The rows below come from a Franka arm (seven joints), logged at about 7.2 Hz.
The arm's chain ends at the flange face. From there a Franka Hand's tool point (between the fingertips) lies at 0.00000 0.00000 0.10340 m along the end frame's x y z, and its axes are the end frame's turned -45 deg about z.
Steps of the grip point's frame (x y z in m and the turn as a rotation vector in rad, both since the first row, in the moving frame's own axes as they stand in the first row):
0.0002, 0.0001, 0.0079, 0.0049, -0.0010, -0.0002
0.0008, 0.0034, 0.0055, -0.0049, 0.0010, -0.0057
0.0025, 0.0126, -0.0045, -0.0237, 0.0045, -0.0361
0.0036, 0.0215, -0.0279, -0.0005, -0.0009, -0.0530
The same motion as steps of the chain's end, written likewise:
0.0006, 0.0002, 0.0079, 0.0028, -0.0042, -0.0002
0.0025, 0.0016, 0.0055, -0.0028, 0.0042, -0.0057
0.0086, 0.0058, -0.0045, -0.0136, 0.0199, -0.0361
0.0178, 0.0126, -0.0279, -0.0010, -0.0003, -0.0530

